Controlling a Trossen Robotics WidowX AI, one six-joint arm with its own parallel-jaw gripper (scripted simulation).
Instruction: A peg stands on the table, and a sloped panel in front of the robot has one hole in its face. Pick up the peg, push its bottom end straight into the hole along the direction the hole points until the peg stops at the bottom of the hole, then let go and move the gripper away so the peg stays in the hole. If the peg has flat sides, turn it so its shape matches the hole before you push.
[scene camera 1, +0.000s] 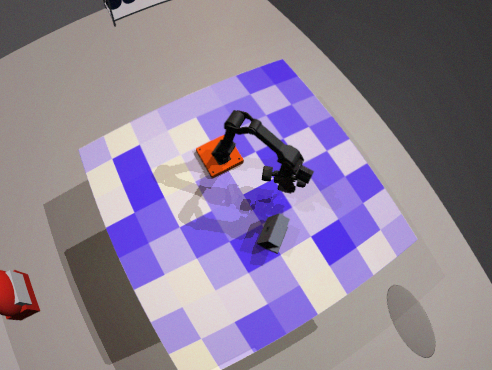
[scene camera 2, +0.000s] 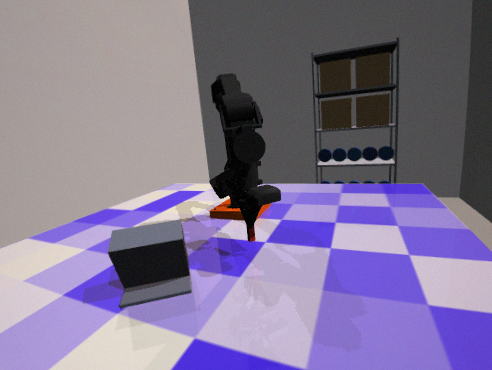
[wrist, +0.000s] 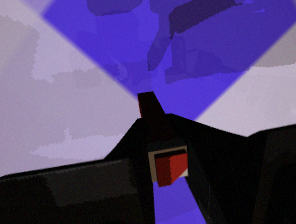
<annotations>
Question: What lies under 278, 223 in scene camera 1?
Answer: A grey sloped panel.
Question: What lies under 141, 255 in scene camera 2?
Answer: A grey sloped panel.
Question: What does my gripper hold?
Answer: A red peg.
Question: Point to my gripper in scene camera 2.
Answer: At 249, 224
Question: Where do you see my gripper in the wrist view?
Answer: At 154, 123
</annotations>
